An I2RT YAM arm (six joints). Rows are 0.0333 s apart.
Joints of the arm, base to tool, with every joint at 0 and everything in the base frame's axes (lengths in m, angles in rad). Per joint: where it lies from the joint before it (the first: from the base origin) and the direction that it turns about. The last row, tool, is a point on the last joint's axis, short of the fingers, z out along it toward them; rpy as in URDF.
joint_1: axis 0 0 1 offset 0.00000 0.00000 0.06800
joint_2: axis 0 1 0 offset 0.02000 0.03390 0.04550
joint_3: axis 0 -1 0 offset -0.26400 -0.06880 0.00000
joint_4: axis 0 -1 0 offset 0.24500 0.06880 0.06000
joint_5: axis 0 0 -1 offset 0.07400 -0.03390 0.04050
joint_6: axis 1 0 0 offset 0.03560 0.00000 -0.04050
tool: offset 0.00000 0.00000 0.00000 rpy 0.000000 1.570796 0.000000
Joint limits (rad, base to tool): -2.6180..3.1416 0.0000..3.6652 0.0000..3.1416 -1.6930..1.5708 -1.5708..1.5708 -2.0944..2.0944
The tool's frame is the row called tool.
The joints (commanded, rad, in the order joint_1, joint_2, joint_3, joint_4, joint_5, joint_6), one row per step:
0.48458, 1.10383, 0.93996, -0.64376, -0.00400, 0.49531
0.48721, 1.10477, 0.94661, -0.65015, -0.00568, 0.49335
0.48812, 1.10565, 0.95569, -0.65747, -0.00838, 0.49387
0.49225, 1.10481, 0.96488, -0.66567, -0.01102, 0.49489
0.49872, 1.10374, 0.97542, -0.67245, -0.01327, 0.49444
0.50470, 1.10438, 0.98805, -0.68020, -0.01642, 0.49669
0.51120, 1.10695, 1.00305, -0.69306, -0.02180, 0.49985
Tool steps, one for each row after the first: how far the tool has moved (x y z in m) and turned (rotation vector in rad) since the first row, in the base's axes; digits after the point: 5 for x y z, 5 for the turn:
-0.00026, 0.00061, 0.00150, -0.00044, 0.00053, 0.00521
-0.00032, 0.00092, 0.00373, 0.00202, 0.00083, 0.00761
-0.00107, 0.00170, 0.00629, 0.00517, 0.00045, 0.01283
-0.00197, 0.00298, 0.00944, 0.00860, -0.00319, 0.02120
-0.00257, 0.00434, 0.01284, 0.01396, -0.00506, 0.02776
-0.00325, 0.00588, 0.01623, 0.01908, -0.00170, 0.03573

